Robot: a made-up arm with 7 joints.
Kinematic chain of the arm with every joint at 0, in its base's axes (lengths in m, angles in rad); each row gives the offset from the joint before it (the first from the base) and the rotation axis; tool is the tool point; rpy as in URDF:
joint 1: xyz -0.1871 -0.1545 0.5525 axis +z
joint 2: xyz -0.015 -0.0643 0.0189 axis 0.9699 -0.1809 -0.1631
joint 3: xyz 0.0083 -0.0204 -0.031 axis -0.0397 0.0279 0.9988
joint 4: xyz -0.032 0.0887 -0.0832 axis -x
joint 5: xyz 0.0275 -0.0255 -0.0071 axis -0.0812 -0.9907 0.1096
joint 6: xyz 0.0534 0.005 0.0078 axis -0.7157 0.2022 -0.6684
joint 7: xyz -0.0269 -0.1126 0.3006 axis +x
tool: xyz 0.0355 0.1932 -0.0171 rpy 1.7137 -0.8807 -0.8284
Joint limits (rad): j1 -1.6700..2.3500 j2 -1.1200..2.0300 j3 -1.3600..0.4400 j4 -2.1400..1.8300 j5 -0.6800..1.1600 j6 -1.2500..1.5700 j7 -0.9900..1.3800
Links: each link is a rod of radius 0.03 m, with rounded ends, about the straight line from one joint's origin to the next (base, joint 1, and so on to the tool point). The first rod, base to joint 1, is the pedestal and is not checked.
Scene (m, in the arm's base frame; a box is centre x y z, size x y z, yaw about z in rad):
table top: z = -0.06
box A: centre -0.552 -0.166 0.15 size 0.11 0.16 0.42 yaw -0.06
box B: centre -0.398 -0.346 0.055 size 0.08 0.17 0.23 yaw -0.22
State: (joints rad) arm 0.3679 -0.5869 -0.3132 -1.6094 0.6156 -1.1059 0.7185
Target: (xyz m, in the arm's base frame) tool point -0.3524 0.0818 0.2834
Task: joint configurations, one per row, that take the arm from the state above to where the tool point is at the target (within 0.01 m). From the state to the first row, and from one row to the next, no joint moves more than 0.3 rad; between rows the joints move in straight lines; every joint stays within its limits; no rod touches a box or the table.
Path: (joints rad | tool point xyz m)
1: 0.4489 -0.3227 -0.2208 -1.6919 0.5997 -1.1059 0.6855 | -0.1851 -0.5606 0.2314
2: 0.5299 -0.0586 -0.1284 -1.7744 0.5838 -1.1059 0.6525 | -0.1864 -0.4469 0.1432
3: 0.6109 0.2056 -0.0359 -1.8569 0.5679 -1.1058 0.6196 | -0.2136 -0.3146 0.0947
4: 0.6919 0.4698 0.0565 -1.9394 0.5520 -1.1058 0.5866 | -0.2638 -0.1800 0.0919
5: 0.7729 0.7339 0.1489 -2.0219 0.5362 -1.1058 0.5536 | -0.3298 -0.0591 0.1355
6: 0.8538 0.9981 0.2413 -2.1044 0.5203 -1.1058 0.5206 | -0.4010 0.0354 0.2209
7: 0.6057 0.8680 -0.0200 -2.1222 0.8118 -1.1779 0.5451 | -0.4254 0.0493 0.2318
8: 0.3575 0.7379 -0.2814 -2.1400 1.1033 -1.2500 0.5695 | -0.4087 0.1240 0.2683
9: 0.2148 0.5785 -0.4829 -2.0551 1.1222 -1.1164 0.5314 | -0.3928 0.0956 0.2574
10: 0.0720 0.4190 -0.6843 -1.9703 1.1411 -0.9829 0.4933 | -0.3775 0.0818 0.2652
11: -0.0707 0.2595 -0.8858 -1.8854 1.1600 -0.8493 0.4551 | -0.3524 0.0818 0.2834

